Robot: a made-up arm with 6 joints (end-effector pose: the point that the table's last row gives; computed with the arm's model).
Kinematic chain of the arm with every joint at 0, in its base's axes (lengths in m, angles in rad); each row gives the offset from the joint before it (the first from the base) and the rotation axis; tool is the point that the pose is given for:
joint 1: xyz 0 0 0.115 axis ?
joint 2: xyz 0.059 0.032 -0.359 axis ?
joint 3: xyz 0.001 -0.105 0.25 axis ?
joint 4: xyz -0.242 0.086 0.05 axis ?
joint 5: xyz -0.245 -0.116 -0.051 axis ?
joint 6: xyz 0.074 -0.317 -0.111 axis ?
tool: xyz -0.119 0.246 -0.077
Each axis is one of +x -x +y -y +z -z.
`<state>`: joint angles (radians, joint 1 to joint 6).
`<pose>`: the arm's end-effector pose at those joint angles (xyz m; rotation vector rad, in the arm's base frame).
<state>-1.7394 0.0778 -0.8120 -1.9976 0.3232 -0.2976</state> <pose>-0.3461 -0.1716 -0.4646 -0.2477 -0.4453 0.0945</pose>
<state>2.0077 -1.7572 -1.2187 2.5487 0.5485 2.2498</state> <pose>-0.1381 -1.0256 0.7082 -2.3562 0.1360 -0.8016</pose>
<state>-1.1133 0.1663 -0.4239 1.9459 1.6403 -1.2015</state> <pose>-0.6063 0.2771 -0.3002 -1.2394 0.4900 -1.4694</pose>
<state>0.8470 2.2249 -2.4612 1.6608 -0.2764 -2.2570</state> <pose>-0.3001 -0.6277 0.4603 2.2745 -1.4325 -0.6527</pose>
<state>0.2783 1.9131 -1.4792 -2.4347 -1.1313 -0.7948</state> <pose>0.8304 -0.5541 -0.1766 -0.0797 -1.1555 2.5590</pose>
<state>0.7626 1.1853 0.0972 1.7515 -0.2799 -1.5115</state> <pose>-0.3158 0.3833 -0.1247 0.4692 -0.3611 0.1787</pose>
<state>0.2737 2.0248 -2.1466 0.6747 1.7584 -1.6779</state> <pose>-0.2181 -0.6320 -0.7835 -1.1617 -0.1202 -0.4674</pose>
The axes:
joint 1: -x
joint 2: +y
joint 3: -z
joint 4: +x
joint 5: +y
joint 6: -z

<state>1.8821 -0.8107 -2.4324 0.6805 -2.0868 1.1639</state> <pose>0.1467 0.2973 0.1997 -0.2538 0.6904 0.2468</pose>
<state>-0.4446 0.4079 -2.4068 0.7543 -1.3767 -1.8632</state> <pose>0.3073 0.2135 -0.6349 -1.5027 1.7993 -1.3897</pose>
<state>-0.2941 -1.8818 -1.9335 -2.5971 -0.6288 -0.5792</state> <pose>-0.6160 -0.4206 -0.6028 1.7809 0.3805 0.8693</pose>
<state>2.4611 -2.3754 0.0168 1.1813 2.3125 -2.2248</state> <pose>0.6854 -0.0948 0.7689 0.2004 -2.7635 0.0106</pose>
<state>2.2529 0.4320 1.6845 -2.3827 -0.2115 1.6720</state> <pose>0.5435 0.0905 0.0086 1.0078 0.3402 0.1152</pose>
